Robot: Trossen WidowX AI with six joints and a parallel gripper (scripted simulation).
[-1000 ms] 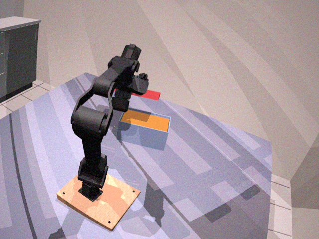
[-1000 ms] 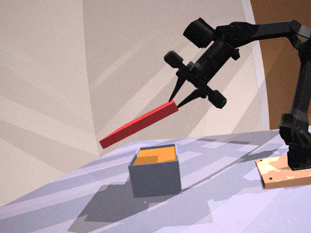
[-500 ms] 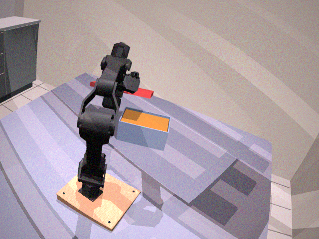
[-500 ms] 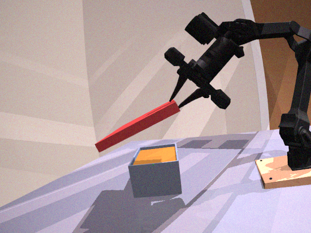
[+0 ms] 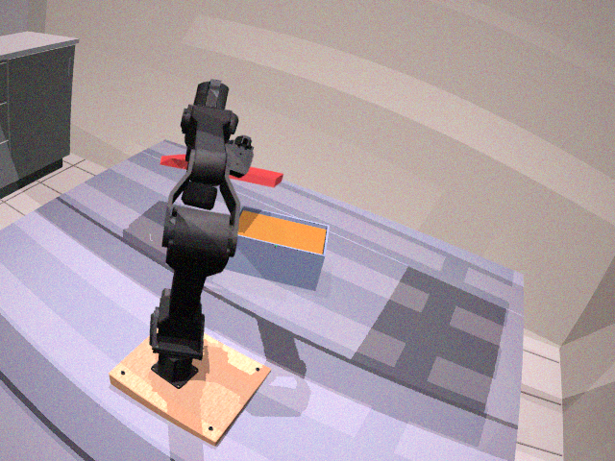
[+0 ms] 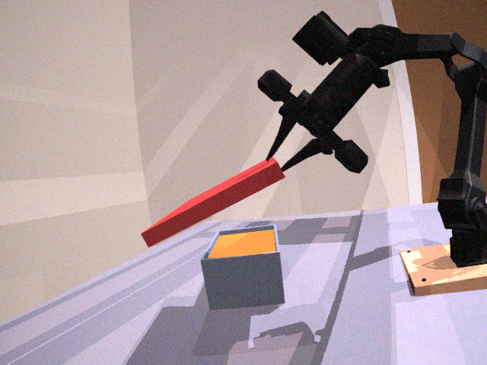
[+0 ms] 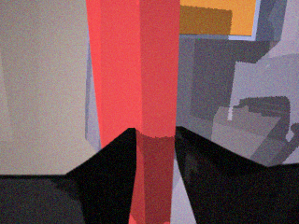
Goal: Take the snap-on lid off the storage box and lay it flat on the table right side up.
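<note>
Right now my gripper tip is 70 mm short of the red lid, 20 mm to the right of it and 20 mm above it. Also, from my gripper tip: grey-blue storage box (190 mm below, 120 mm to the right, 120 mm ahead).
</note>
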